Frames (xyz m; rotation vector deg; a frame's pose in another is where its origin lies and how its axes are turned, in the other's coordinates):
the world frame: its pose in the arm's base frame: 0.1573 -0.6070 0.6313 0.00 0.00 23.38
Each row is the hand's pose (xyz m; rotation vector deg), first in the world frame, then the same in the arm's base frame.
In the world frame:
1: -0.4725 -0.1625 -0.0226 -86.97 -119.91 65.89
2: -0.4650 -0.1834 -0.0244 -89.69 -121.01 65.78
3: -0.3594 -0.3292 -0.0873 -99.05 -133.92 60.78
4: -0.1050 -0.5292 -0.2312 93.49 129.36 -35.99
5: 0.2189 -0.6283 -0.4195 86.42 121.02 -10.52
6: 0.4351 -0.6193 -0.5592 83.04 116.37 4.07
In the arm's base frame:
1: -0.2119 -0.9437 0.6087 -63.91 -141.79 73.17
2: -0.1967 -0.9599 0.6069 -66.47 -143.49 72.43
3: -0.0420 -1.0518 0.5440 68.88 149.08 -59.51
4: 0.2709 -1.1344 0.4001 63.87 142.34 -29.79
5: 0.6076 -1.0968 0.2118 59.85 135.45 -1.94
6: 0.8024 -1.0028 0.0721 58.08 131.56 13.76

